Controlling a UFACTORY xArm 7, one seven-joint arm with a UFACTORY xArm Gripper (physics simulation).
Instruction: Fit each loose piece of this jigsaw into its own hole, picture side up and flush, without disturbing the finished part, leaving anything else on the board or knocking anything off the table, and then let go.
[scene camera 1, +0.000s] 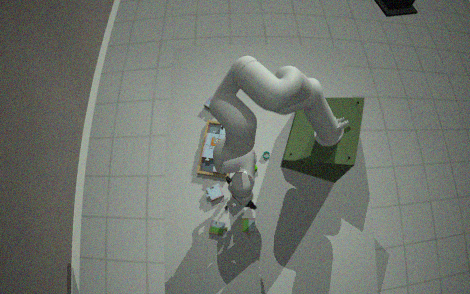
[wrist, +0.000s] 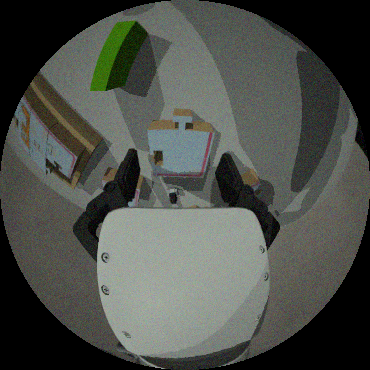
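The wooden-framed jigsaw board (scene camera 1: 212, 174) (wrist: 89, 141) is left of my gripper, partly hidden by the arm in the scene view. Light-blue pieces with an orange figure lie in it. My gripper (scene camera 1: 240, 192) (wrist: 179, 159) is open and empty. Below and slightly ahead of its fingers, a light-blue piece (wrist: 181, 150) with red edges lies picture side up; the arm hides it in the scene view. Another light-blue piece (scene camera 1: 215, 192) lies near the board's lower end. Two green-and-blue pieces (scene camera 1: 218, 229) (scene camera 1: 248, 225) lie below the gripper. One more piece (scene camera 1: 207, 104) is partly hidden above the board.
A curved green block (wrist: 112, 57) (scene camera 1: 256, 168) stands beyond the red-edged piece. A small teal round object (scene camera 1: 266, 155) is right of the arm. The arm's green base box (scene camera 1: 352, 135) is farther right. A small black object (wrist: 173, 196) shows low between the fingers.
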